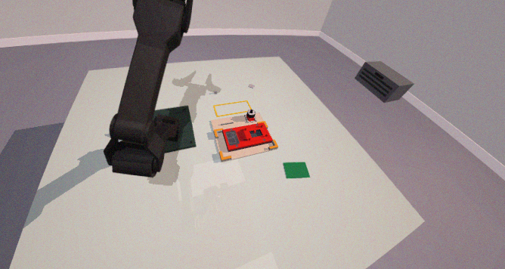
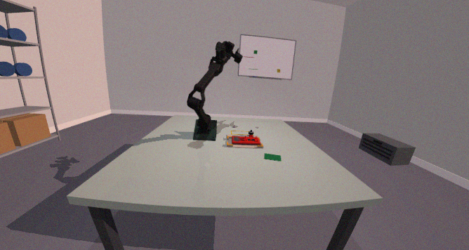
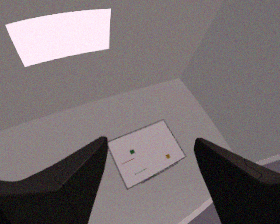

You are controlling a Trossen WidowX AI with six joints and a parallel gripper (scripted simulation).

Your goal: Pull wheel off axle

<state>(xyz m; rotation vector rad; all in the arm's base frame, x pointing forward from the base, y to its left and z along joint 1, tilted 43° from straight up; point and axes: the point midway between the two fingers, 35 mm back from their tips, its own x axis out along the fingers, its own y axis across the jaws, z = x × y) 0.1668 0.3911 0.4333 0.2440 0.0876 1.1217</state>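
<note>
The wheel is 630 mm below my gripper tip, 170 mm ahead of it and 30 mm to the left of it. Round my gripper tip: axle: 630 mm below, 170 mm ahead, 30 mm to the left.
</note>
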